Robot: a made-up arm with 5 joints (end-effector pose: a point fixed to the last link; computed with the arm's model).
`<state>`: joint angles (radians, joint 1 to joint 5).
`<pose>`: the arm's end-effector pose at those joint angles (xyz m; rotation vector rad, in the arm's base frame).
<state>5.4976 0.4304 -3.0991 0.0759 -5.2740</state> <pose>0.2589 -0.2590 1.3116 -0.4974 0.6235 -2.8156</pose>
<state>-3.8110 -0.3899 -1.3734 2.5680 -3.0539</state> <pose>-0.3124 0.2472 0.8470 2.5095 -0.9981 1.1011</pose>
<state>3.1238 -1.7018 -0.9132 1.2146 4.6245</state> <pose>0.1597 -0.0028 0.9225 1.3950 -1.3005 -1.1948</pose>
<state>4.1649 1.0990 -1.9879 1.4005 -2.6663</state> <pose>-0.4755 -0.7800 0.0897 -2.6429 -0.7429 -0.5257</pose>
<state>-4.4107 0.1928 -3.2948 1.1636 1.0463</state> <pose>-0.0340 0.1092 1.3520 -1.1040 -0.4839 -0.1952</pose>
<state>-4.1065 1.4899 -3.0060 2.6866 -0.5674</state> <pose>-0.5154 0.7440 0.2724 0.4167 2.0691 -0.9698</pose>
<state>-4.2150 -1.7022 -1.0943 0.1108 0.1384</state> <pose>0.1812 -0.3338 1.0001 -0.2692 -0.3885 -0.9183</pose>
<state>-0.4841 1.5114 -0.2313 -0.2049 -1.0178</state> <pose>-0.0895 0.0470 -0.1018 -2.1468 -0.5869 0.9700</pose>
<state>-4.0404 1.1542 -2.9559 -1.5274 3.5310</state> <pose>-0.5091 0.6400 0.7352 0.2037 -0.1530 2.6221</pose>
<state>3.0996 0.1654 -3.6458 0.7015 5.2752</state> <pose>0.1796 -0.0075 1.2920 0.1764 -0.3363 -1.0380</pose>
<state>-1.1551 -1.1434 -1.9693 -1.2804 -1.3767</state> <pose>-0.2254 0.5107 1.0652 -1.2611 -0.1403 0.5271</pose>
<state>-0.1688 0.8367 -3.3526 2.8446 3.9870</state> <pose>0.6040 -0.1029 0.9408 -1.3731 -2.4716 0.1556</pose>
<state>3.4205 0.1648 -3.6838 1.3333 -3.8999</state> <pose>0.1263 0.0362 1.2810 -1.1102 -0.6336 2.3972</pose>
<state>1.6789 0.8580 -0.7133 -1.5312 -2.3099</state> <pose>-0.0549 0.5060 0.0447 -0.8846 1.9619 1.6997</pose>
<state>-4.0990 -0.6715 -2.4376 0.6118 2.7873</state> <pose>0.1749 -0.2485 1.3481 -0.7071 0.2199 1.7583</pose>
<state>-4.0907 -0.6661 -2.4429 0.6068 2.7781</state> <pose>0.1761 -0.2458 1.3491 -0.7036 0.2121 1.7586</pose>
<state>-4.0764 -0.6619 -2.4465 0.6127 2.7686</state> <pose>0.1780 -0.2411 1.3500 -0.7137 0.2059 1.7617</pose>
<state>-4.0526 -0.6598 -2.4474 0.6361 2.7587</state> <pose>0.1811 -0.2335 1.3506 -0.7457 0.2016 1.7692</pose>
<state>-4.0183 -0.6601 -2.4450 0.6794 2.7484</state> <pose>0.1851 -0.2224 1.3506 -0.8033 0.1981 1.7807</pose>
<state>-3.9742 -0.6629 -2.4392 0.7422 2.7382</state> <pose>0.1893 -0.2081 1.3497 -0.8864 0.1932 1.7946</pose>
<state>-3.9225 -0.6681 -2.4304 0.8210 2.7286</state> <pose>0.1933 -0.1916 1.3476 -0.9911 0.1844 1.8081</pose>
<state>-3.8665 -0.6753 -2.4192 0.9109 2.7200</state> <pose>0.1964 -0.1740 1.3440 -1.1109 0.1698 1.8180</pose>
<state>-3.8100 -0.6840 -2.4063 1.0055 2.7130</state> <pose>0.1984 -0.1567 1.3389 -1.2374 0.1491 1.8219</pose>
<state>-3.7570 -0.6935 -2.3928 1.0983 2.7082</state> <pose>0.1995 -0.1410 1.3327 -1.3614 0.1242 1.8189</pose>
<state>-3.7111 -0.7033 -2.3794 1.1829 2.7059</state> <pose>0.1999 -0.1280 1.3259 -1.4741 0.0988 1.8100</pose>
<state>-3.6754 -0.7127 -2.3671 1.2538 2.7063</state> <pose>0.2001 -0.1183 1.3194 -1.5677 0.0773 1.7978</pose>
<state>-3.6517 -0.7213 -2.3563 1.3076 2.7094</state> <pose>0.2002 -0.1120 1.3138 -1.6381 0.0638 1.7851</pose>
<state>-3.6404 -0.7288 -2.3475 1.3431 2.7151</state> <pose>0.2005 -0.1092 1.3095 -1.6839 0.0609 1.7750</pose>
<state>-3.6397 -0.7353 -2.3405 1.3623 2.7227</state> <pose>0.2010 -0.1093 1.3066 -1.7078 0.0677 1.7686</pose>
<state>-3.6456 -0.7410 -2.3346 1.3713 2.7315</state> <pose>0.2014 -0.1111 1.3046 -1.7182 0.0807 1.7647</pose>
